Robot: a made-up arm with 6 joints. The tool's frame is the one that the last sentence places.
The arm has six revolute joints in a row. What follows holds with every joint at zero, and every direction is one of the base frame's.
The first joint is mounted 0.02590 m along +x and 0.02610 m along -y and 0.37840 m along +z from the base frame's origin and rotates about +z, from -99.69 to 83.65 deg.
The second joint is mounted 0.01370 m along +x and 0.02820 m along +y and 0.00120 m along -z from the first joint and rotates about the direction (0.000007, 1, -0.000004), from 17.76 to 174.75 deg.
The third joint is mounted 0.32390 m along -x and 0.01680 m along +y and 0.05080 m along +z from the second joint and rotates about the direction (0.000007, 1, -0.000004), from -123.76 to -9.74 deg.
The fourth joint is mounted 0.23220 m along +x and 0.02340 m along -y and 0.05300 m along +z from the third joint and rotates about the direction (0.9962, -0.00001, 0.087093), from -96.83 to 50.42 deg.
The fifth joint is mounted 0.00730 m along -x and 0.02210 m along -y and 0.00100 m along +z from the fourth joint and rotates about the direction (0.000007, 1, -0.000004), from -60.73 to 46.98 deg.
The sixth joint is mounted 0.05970 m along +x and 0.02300 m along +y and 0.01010 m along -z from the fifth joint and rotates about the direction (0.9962, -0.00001, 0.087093), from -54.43 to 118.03 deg.
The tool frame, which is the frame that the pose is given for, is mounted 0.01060 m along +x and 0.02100 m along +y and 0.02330 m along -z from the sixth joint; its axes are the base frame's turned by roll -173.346, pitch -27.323 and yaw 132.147 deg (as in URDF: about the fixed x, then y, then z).
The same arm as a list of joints. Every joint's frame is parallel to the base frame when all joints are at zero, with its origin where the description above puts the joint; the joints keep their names.
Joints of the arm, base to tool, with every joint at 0 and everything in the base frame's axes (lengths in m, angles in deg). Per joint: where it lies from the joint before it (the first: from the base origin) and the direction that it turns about. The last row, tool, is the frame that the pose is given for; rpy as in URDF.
joint 1: axis 0 0 1 xyz 0.0259 -0.0261 0.3784
joint 2: axis 0 1 0 xyz 0.0137 0.0282 -0.0012
joint 3: axis 0 1 0 xyz -0.3239 0.0168 0.0508
joint 4: axis 0.9962 0 0.0871 xyz 0.2322 -0.0234 0.053
joint 5: axis 0 1 0 xyz -0.0073 -0.0221 0.001
joint 6: axis 0.9962 0 0.0871 xyz 0.0597 0.023 -0.0101
tool: xyz 0.0106 0.021 -0.0233 rpy -173.35 -27.32 132.15
Joint limits (deg, base to tool): -99.69..83.65 17.76..174.75 -123.76..-9.74 -96.83..50.42 -60.73..46.98 -54.43..118.03

